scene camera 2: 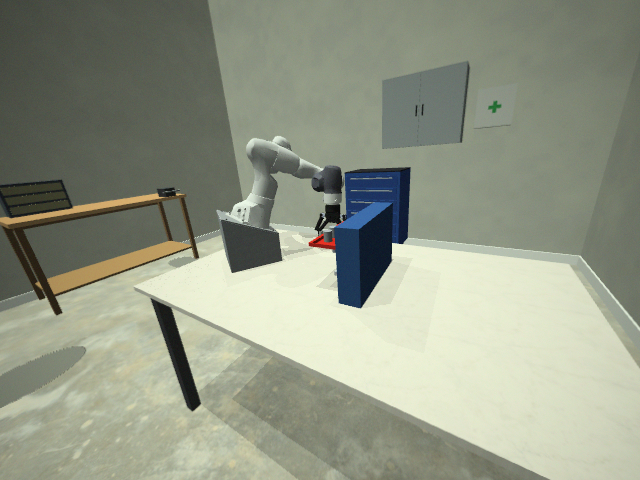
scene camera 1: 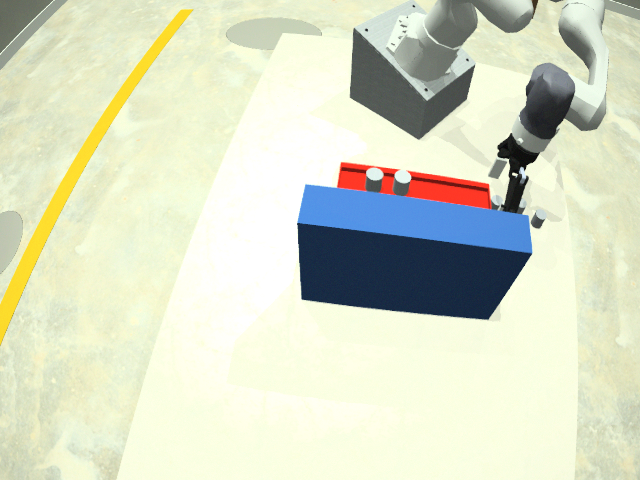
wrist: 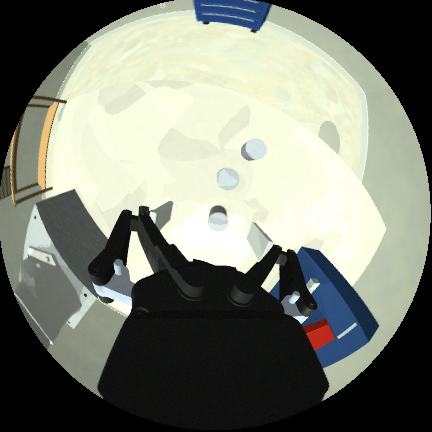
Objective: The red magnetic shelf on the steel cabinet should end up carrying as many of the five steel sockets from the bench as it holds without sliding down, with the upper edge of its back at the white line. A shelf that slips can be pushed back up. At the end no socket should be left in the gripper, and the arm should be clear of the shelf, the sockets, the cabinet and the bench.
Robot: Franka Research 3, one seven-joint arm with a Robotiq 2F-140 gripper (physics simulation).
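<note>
My gripper (scene camera 1: 505, 187) (scene camera 2: 331, 225) (wrist: 210, 220) is open and empty above the bench at the cabinet's end. Three grey sockets stand on the bench: the nearest socket (wrist: 218, 220) shows between the fingertips in the wrist view, a middle socket (wrist: 228, 178) and a far socket (scene camera 1: 538, 218) (wrist: 255, 149) beyond it. The red shelf (scene camera 1: 449, 196) (scene camera 2: 315, 244) (wrist: 320, 335) is on the blue cabinet (scene camera 1: 398, 273) (scene camera 2: 377, 258) (wrist: 345, 300) and carries two upright sockets, a left one (scene camera 1: 374, 180) and a right one (scene camera 1: 402, 183). A white line (wrist: 347, 331) shows beside the shelf; their alignment is unclear.
The arm's grey base block (scene camera 1: 387, 87) (scene camera 2: 253, 250) (wrist: 75, 225) stands on the bench (scene camera 1: 361, 413) (scene camera 2: 465, 351), across from the shelf side of the cabinet. The cabinet's upright body stands close to the right finger in the wrist view. A blue drawer unit (scene camera 2: 403, 206) (wrist: 232, 12) stands behind the bench.
</note>
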